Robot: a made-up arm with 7 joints. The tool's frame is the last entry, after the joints.
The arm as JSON. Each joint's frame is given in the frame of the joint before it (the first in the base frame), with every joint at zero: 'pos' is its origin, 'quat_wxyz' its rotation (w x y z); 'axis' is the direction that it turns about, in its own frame. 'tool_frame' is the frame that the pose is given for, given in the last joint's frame.
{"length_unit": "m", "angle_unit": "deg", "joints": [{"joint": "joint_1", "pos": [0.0, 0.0, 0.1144], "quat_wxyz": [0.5, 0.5, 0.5, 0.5], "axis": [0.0, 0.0, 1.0]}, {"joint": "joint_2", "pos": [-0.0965, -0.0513, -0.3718], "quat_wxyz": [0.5, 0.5, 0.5, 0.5], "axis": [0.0, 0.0, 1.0]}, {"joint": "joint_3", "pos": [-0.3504, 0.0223, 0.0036], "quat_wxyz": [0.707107, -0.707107, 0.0, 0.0], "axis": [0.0, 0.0, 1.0]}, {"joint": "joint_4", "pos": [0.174, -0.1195, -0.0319], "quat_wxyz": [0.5, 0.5, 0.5, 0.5], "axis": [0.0, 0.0, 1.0]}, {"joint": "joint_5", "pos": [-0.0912, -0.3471, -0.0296], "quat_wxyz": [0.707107, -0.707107, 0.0, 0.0], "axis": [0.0, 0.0, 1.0]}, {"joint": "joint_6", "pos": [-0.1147, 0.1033, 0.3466], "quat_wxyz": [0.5, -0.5, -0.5, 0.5], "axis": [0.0, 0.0, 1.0]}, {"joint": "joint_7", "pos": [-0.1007, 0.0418, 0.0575], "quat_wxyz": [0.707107, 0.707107, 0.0, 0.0], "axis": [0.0, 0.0, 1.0]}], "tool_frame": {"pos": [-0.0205, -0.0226, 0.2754], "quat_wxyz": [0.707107, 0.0, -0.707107, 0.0]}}
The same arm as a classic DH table. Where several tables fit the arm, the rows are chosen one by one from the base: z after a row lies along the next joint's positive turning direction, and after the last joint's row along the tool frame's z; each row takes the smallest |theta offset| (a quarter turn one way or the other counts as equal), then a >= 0, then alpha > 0; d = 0 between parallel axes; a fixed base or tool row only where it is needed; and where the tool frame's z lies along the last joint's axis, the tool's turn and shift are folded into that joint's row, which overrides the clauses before.
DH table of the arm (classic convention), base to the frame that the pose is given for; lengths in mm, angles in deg. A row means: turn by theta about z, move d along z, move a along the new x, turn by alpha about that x. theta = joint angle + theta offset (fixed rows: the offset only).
base (fixed): theta_offset 90, d 114.4, a 0, alpha 90
joint_1: theta_offset -90, d -371.8, a 51.3, alpha -90
joint_2: theta_offset 0, d -92.9, a 350.4, alpha 90
joint_3: theta_offset 90, d -9.6, a 119.5, alpha -90
joint_4: theta_offset 0, d 144.4, a 91.2, alpha 90
joint_5: theta_offset -90, d -0.5, a 103.3, alpha -90
joint_6: theta_offset 0, d 172.2, a -100.7, alpha 90
joint_7: theta_offset -90, d 233.6, a 22.6, alpha 90
tool (fixed): theta_offset 90, d 20.5, a 0, alpha 0

